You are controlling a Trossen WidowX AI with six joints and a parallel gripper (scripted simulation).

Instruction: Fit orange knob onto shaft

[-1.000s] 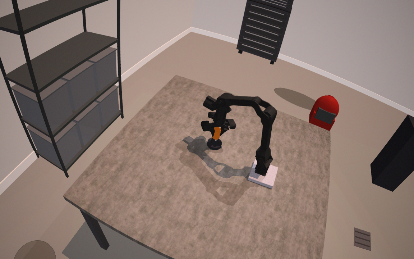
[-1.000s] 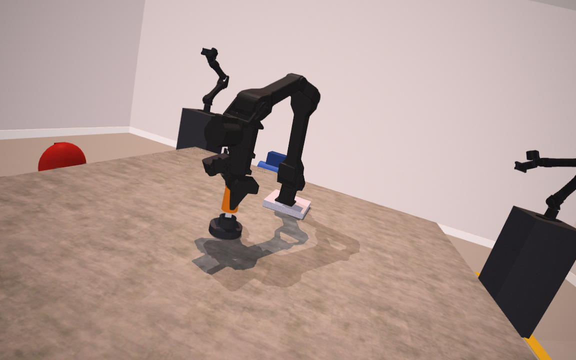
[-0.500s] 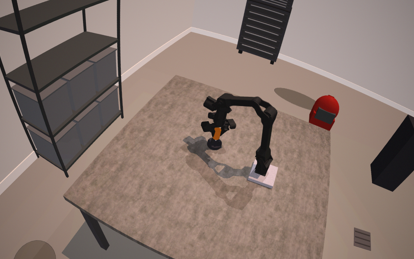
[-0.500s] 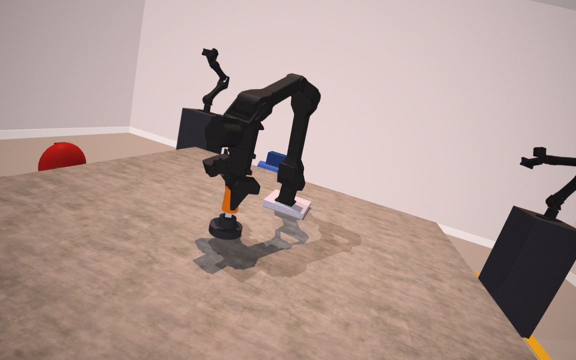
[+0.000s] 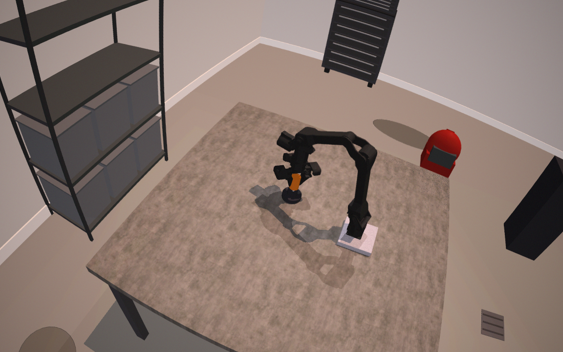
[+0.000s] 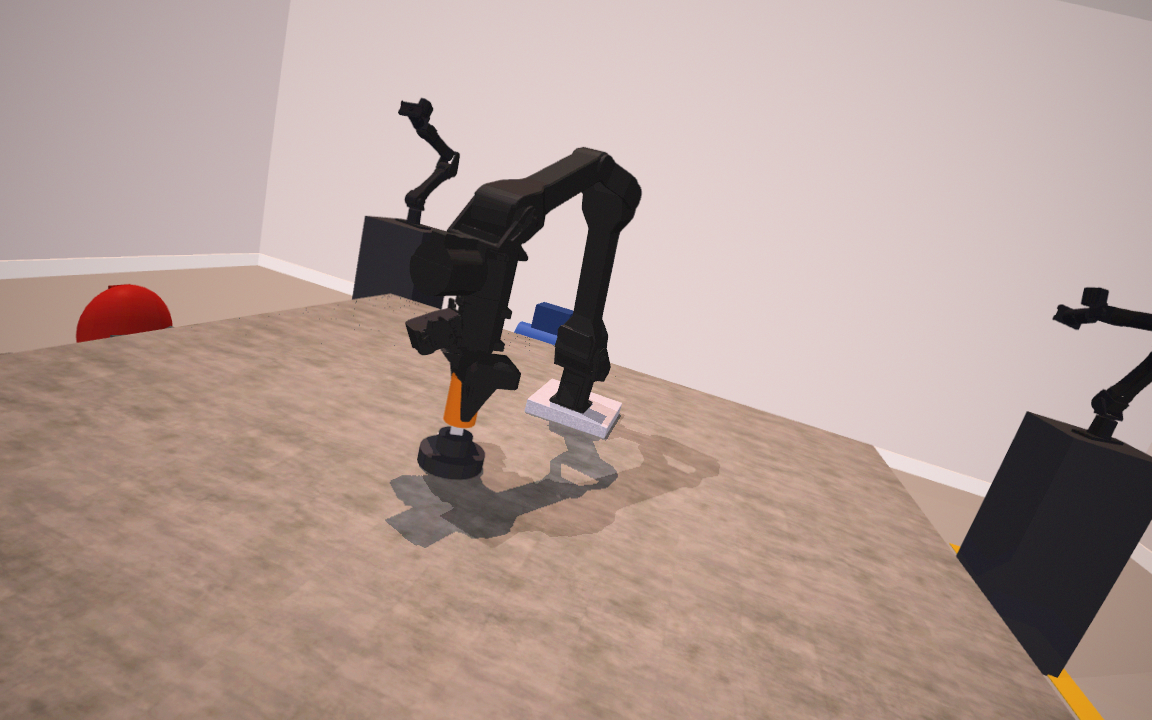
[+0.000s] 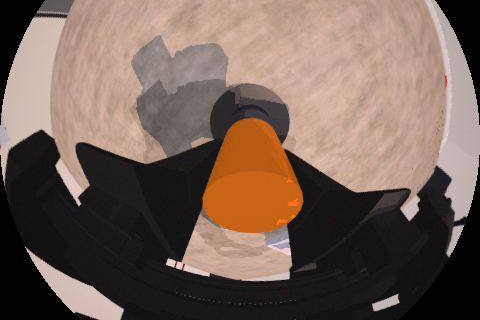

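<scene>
Right now my gripper tip is 40 mm above the round pedestal. From my gripper tip the other things lie so: orange knob: 30 mm above.
</scene>
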